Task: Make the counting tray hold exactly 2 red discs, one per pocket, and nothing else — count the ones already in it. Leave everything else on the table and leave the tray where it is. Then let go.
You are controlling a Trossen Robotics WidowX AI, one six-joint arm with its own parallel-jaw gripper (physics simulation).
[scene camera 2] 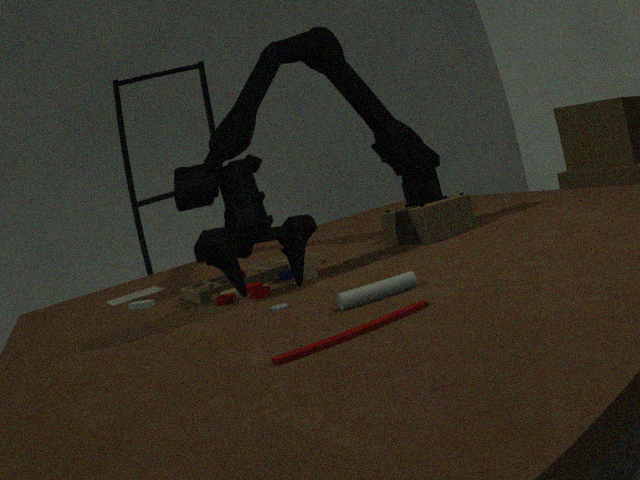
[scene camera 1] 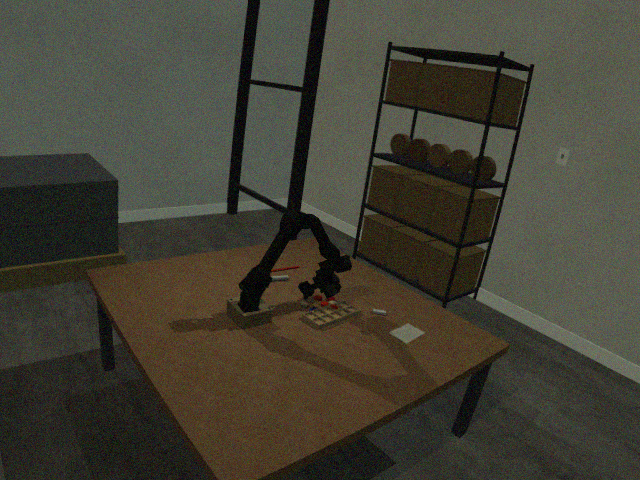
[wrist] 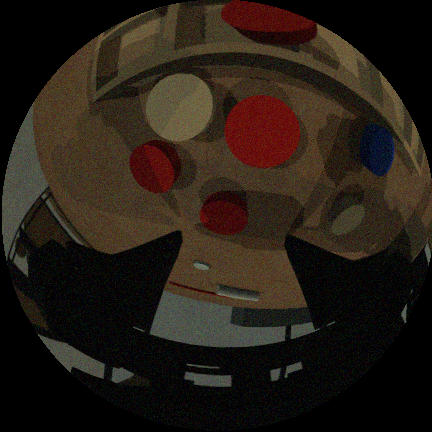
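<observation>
My gripper (scene camera 1: 317, 296) (scene camera 2: 271, 290) (wrist: 234, 238) is open and low over the table beside the counting tray (scene camera 1: 321, 325) (wrist: 240, 56), with nothing gripped. A red disc (scene camera 2: 261, 293) (wrist: 224, 213) lies on the table between and slightly beyond the fingertips in the wrist view. A second red disc (wrist: 262, 131) lies nearer the tray, and a third red disc (scene camera 2: 225, 299) (wrist: 155, 166) lies to the left in the wrist view. Another red disc (wrist: 270, 20) is at the tray, cut off by the wrist view's top edge. Most pockets are out of the wrist view.
A cream disc (wrist: 179, 107), another cream disc (wrist: 348, 220) and a blue disc (wrist: 377, 150) lie near the tray. A small white disc (scene camera 2: 279, 306), white cylinder (scene camera 2: 377, 290) and red stick (scene camera 2: 351, 333) lie farther off. A white block (scene camera 1: 379, 311) and paper (scene camera 1: 407, 333) lie beyond the tray.
</observation>
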